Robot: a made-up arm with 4 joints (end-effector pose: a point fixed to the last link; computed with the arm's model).
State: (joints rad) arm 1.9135 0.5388 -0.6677 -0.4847
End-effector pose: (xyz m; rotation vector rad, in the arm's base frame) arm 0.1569 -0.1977 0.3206 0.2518 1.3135 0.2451
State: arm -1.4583 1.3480 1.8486 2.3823
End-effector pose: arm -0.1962 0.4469 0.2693 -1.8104 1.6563 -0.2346
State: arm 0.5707 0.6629 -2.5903 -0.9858
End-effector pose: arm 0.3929 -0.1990 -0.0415 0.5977 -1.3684 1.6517
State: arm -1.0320 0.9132 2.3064 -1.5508
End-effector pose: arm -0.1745 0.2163 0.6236 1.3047 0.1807 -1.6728
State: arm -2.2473 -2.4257 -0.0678 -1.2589
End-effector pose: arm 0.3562 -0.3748 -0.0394 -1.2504 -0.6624 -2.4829
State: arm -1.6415 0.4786 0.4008 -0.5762
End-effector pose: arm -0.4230 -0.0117 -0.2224 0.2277 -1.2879 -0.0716
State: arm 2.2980 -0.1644 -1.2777 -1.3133
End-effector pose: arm -0.0104 -0.2288 0.1962 1.1517 0.7497 -0.8034
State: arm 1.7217 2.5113 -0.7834 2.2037
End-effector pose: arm 0.1046 -0.2211 0.2747 1.1007 2.1438 -1.5399
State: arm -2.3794 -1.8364 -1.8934 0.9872
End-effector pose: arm -0.2123 -0.1269 0.2079 2.4942 -1.6225 -0.2232
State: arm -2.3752 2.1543 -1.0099 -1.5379
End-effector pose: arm 0.0459 -0.2419 -0.0738 -1.3227 -1.8041 -0.1798
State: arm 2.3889 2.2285 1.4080 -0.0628
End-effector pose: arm -0.2747 0.3222 0.3778 2.3296 -1.2601 -1.1986
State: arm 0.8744 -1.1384 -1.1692 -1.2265
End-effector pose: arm -0.0845 -0.1506 0.1684 1.7015 -0.8771 -0.7309
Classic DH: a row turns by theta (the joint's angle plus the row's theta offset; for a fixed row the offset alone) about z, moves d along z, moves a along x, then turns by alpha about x. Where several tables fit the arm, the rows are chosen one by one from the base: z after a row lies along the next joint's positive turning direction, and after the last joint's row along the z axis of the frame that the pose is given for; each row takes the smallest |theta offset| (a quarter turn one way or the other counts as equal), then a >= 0, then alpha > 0; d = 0 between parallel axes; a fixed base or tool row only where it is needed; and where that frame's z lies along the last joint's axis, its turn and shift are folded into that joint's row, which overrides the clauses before.
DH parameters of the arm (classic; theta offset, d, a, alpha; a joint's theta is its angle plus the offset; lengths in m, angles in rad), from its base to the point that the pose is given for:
base (fixed): 0 0.104 0 -1.5708
joint 1: -1.5708 -0.2164 0.0364 1.5708
joint 2: 0 -0.0726 0.2826 -1.5708
joint 3: 0 -0.0191 -0.0125 1.5708
joint 4: 1.5708 0.4071 0.0266 1.5708
tool (fixed): -1.5708 0.0177 0 0

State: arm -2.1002 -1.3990 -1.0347 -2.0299
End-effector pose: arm 0.0879 -0.1598 -0.0049 -0.7225 0.3087 -2.0158
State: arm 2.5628 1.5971 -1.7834 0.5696
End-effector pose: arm -0.1279 -0.3295 -0.0113 0.4577 0.1947 1.4096
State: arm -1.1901 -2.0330 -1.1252 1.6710
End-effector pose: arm -0.0973 -0.1230 0.0717 0.8959 -0.7452 -0.7347
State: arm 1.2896 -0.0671 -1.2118 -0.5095
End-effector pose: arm -0.0781 -0.2147 0.1703 0.5302 0.0599 -0.0822
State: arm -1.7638 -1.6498 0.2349 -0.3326
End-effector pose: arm 0.0557 -0.6051 -0.2115 1.1866 -0.9059 1.7241
